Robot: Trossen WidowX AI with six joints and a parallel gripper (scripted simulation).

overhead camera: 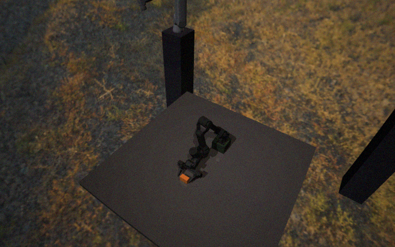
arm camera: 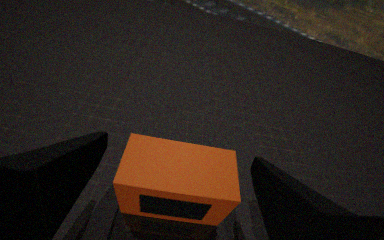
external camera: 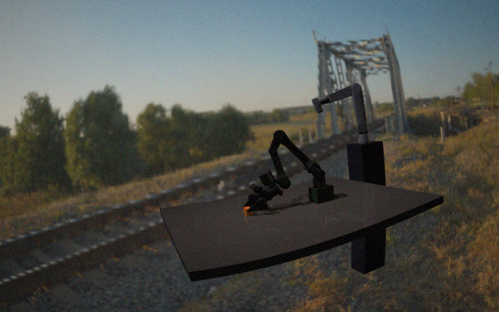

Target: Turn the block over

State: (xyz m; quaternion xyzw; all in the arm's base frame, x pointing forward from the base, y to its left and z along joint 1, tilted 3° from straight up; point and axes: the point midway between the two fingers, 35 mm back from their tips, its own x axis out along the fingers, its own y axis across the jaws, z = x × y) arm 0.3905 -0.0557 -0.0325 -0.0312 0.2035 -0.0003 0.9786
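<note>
My gripper tip is now 20 mm past the orange block and 10 mm above it.
</note>
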